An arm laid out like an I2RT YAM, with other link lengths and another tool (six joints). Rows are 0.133 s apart.
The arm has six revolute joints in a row. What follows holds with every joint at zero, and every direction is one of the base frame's. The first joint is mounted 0.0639 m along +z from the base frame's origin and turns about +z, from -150 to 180 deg. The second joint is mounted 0.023 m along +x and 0.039 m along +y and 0.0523 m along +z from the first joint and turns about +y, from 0 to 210 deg. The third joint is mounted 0.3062 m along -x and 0.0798 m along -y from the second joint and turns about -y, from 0 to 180 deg. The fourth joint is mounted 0.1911 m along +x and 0.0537 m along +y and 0.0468 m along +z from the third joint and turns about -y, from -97 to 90 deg. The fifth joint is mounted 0.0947 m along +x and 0.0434 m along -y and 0.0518 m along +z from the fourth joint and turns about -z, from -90 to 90 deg. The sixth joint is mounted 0.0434 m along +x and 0.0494 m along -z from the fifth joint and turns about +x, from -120 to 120 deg. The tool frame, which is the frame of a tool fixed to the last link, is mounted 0.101 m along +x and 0.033 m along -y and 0.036 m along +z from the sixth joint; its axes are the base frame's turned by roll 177.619, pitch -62.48 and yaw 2.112 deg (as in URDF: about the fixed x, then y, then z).
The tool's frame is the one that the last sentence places.
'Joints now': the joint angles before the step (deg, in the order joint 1, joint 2, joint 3, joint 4, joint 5, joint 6). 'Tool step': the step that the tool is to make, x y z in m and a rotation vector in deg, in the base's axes. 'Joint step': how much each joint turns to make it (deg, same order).
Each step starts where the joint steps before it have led.
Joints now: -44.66 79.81 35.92 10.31 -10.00 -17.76
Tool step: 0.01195 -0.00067 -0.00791 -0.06 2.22 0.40
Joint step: 2.05 2.45 1.21 -0.38 2.25 -0.37
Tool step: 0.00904 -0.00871 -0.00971 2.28 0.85 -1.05
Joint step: 0.32 3.45 2.24 -0.73 0.46 1.72
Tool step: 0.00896 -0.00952 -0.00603 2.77 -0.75 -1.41
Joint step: 0.01 3.13 2.37 -0.17 -0.43 2.91
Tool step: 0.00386 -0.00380 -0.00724 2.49 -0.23 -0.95
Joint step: 0.02 1.77 1.12 -0.55 -0.49 2.18
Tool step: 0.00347 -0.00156 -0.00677 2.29 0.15 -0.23
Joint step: 0.00 1.37 1.15 -1.22 -0.85 1.38
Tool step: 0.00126 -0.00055 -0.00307 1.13 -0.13 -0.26
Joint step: 0.00 0.57 0.35 -0.30 -0.41 0.88
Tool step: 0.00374 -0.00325 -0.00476 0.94 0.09 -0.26
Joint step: 0.00 1.45 0.78 0.07 -0.23 0.66
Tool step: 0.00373 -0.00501 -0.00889 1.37 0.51 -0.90
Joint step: 0.02 2.14 0.92 0.10 0.23 1.13
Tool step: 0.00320 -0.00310 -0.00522 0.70 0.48 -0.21
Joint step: 0.02 1.40 0.88 -0.26 0.03 0.30
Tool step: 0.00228 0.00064 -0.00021 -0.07 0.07 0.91
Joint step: 0.00 0.24 0.28 -0.17 -0.59 -0.71
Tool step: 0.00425 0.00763 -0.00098 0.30 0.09 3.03
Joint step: 0.24 -0.22 -0.13 -0.71 -2.11 -1.86
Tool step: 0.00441 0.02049 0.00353 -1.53 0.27 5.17
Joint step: 1.60 -2.21 -2.03 -0.17 -1.62 -3.54
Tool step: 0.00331 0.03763 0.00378 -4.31 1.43 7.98
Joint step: 3.87 -4.28 -4.40 0.22 0.04 -6.10
